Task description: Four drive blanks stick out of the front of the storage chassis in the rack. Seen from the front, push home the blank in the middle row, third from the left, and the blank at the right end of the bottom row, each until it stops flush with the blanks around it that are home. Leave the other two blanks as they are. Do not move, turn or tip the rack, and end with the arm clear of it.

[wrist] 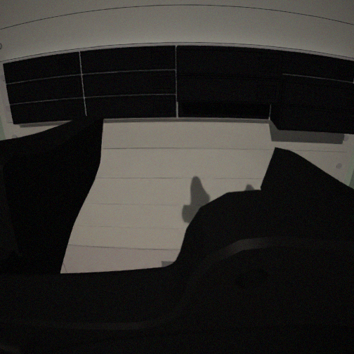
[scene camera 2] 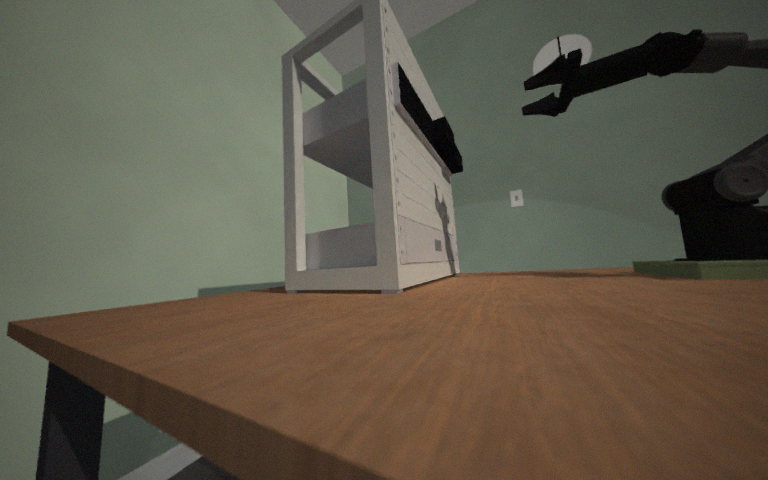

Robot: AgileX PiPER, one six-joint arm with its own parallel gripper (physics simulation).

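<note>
The rack (scene camera 2: 386,169) stands upright on the table. Its storage chassis has a black front of three rows and four columns. In the wrist view, the blank in the middle row, third from left (wrist: 225,90), stands proud, with a dark recess below it. The bottom-row right-end blank (wrist: 312,119) sticks out and casts a shadow on the panel underneath. Dark, merged faces hide how far the neighbouring blanks protrude. In the scene view, protruding blanks (scene camera 2: 447,141) form a black block at the far end. My gripper (scene camera 2: 524,98) (wrist: 187,153) is open and empty, in front of the rack and apart from it.
Pale panels (wrist: 150,162) lie below the chassis, with the gripper's shadow on them. The arm's base stands on a green plate (scene camera 2: 707,270) on the wooden table (scene camera 2: 453,362). A wall outlet (scene camera 2: 516,198) and a round white disc (scene camera 2: 577,45) are on the wall behind.
</note>
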